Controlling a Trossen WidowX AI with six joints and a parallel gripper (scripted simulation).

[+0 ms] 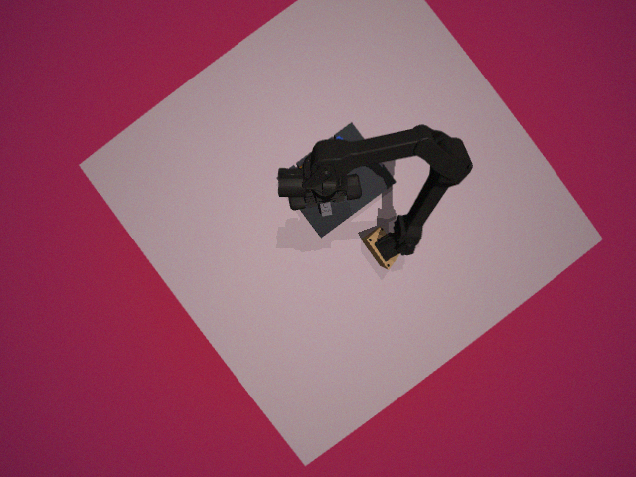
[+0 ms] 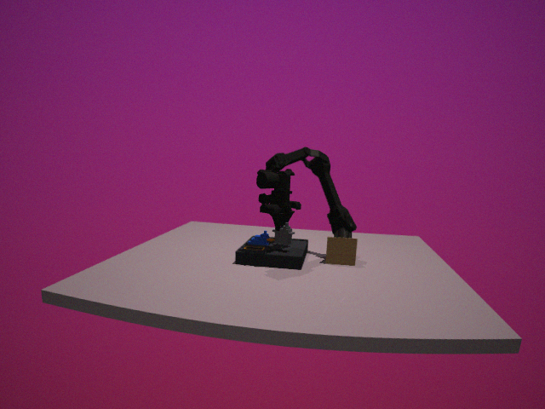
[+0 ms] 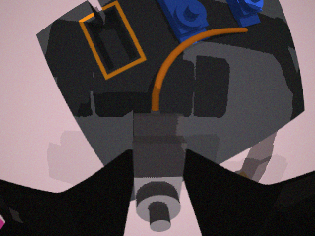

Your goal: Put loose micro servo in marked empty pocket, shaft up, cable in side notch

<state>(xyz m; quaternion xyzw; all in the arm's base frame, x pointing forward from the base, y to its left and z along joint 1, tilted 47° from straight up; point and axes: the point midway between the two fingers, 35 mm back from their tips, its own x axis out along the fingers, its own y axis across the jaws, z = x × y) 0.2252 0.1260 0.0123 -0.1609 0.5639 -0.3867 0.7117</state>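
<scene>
My gripper tip is now 10 mm past the dark deck, 70 mm to the left of it and 100 mm above it.
</scene>
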